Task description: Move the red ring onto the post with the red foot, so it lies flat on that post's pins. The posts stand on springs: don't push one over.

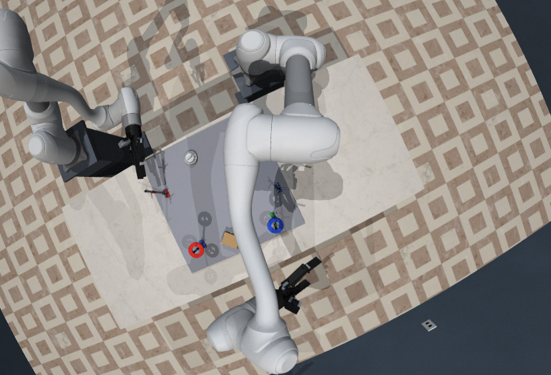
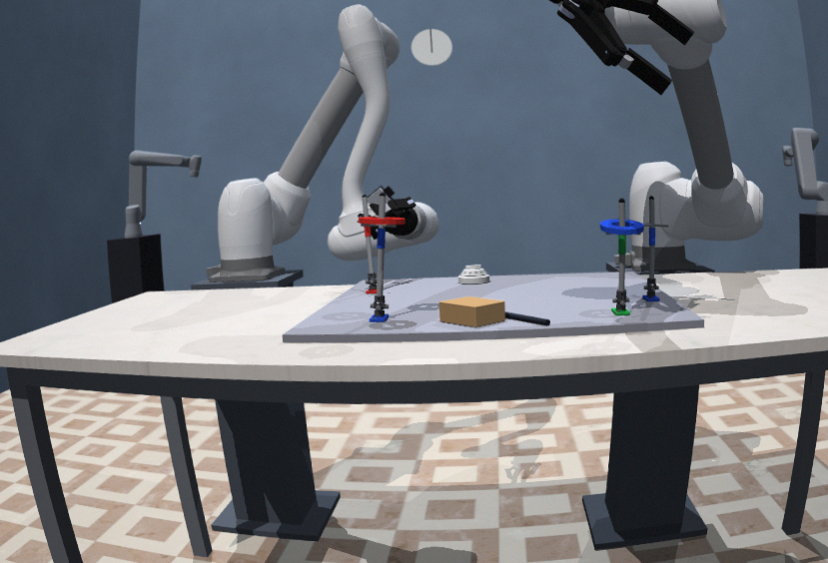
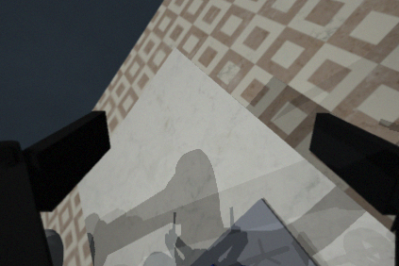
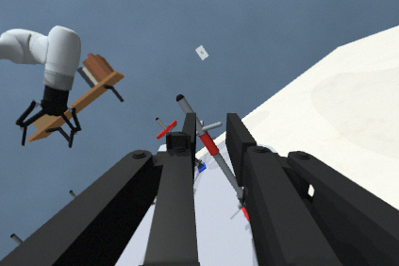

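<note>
My right hand is 43 cm short of the red ring and 12 cm to the right of it. The rest, counted from my right hand: white round object 21 cm to the left, 13 cm below, 1 cm ahead; wooden block 46 cm ahead, 25 cm to the left, 13 cm below; grey board 28 cm to the left, 22 cm ahead, 15 cm below.
</note>
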